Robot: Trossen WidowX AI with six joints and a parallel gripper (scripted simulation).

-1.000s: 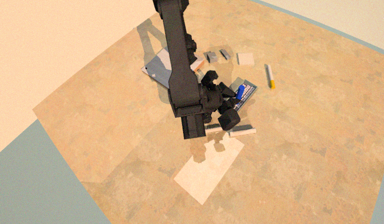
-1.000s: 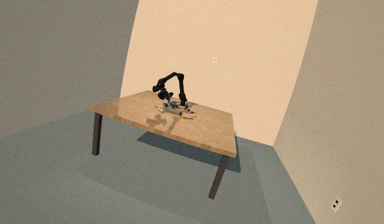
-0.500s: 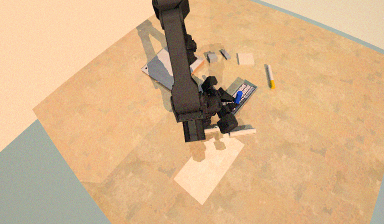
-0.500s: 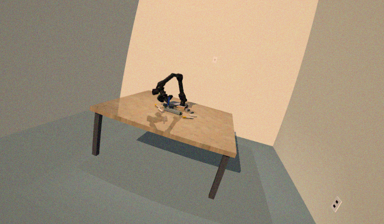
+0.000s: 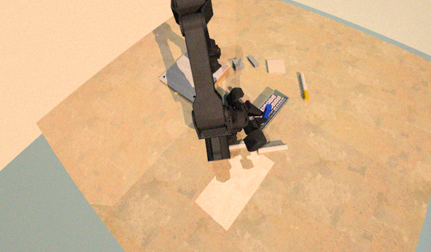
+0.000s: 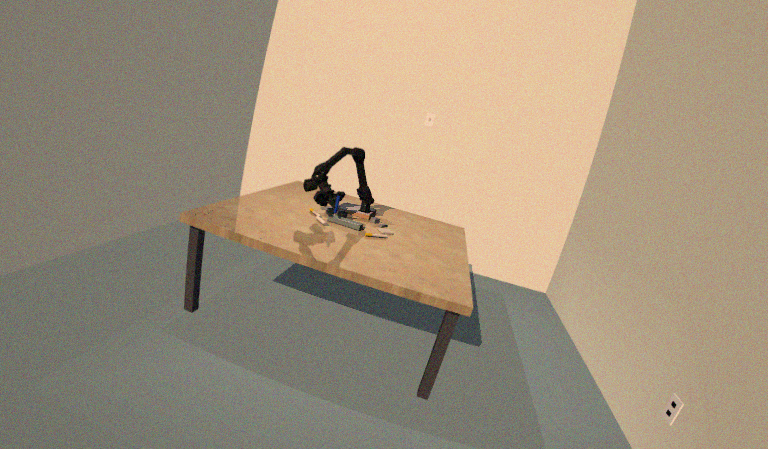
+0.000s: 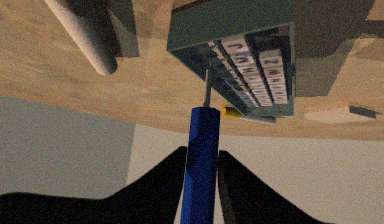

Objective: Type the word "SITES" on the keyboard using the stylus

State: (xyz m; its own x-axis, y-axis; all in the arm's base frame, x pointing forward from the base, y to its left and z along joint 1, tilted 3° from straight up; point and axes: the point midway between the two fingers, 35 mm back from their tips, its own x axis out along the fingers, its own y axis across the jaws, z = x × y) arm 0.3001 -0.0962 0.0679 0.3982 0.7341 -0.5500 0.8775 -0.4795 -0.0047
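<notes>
Now: gripper tip 7 cm short of the pale stick, 4 cm to the left of it and 7 cm above it. The rest, counted from my gripper tip: pale pad 12 cm behind, 27 cm to the left, 8 cm below; then blue stylus 1 cm below.
</notes>
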